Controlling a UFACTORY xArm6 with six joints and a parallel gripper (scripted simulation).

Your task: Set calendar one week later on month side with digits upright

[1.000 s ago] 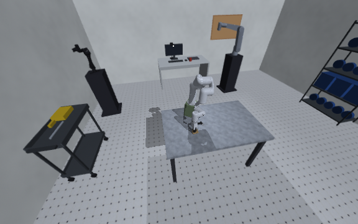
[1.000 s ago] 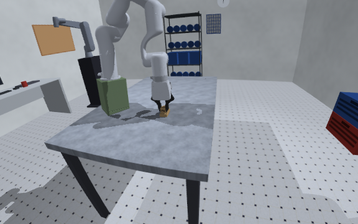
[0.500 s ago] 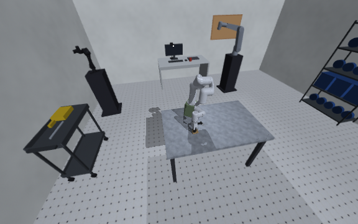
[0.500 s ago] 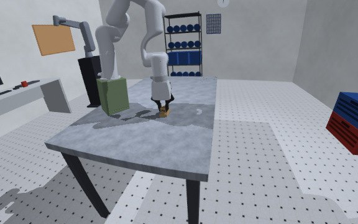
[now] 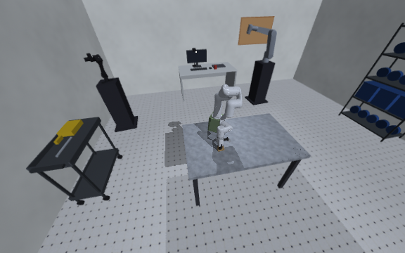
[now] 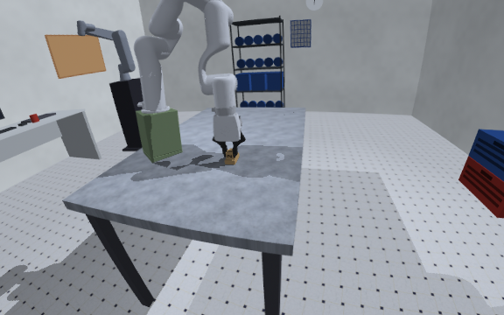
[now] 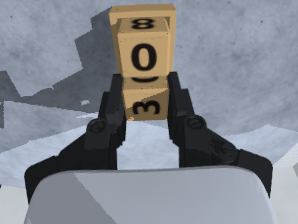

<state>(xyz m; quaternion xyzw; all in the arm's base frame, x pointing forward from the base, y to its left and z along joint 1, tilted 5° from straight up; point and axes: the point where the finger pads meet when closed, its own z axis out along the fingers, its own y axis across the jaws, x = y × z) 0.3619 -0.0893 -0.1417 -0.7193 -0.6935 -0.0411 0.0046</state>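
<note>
Now: hand 20 mm to the right of the tray and 40 mm above it.
</note>
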